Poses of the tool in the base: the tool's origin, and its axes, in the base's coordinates. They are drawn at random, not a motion.
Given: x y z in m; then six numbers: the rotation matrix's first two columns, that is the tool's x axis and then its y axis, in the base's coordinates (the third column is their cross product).
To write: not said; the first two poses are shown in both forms.
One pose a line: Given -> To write
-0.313 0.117 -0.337 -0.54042 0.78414 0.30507 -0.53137 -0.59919 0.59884 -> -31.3 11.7 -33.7 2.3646 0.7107 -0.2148
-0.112 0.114 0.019 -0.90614 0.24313 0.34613 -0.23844 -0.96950 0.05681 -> -11.2 11.4 1.9 2.8843 0.3569 0.0331
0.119 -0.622 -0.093 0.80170 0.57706 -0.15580 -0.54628 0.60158 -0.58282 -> 11.9 -62.2 -9.3 0.5981 -0.2450 -0.6057
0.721 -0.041 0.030 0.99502 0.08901 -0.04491 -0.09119 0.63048 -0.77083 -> 72.1 -4.1 3.0 0.0914 -0.0403 -0.8815
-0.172 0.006 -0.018 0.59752 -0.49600 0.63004 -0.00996 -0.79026 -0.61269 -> -17.2 0.6 -1.8 0.0167 0.9303 -2.4955
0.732 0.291 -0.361 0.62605 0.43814 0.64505 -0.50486 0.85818 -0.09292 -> 73.2 29.1 -36.1 0.6786 -0.6364 0.3391
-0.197 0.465 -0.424 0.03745 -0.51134 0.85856 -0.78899 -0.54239 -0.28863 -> -19.7 46.5 -42.4 1.5234 0.6602 2.1371
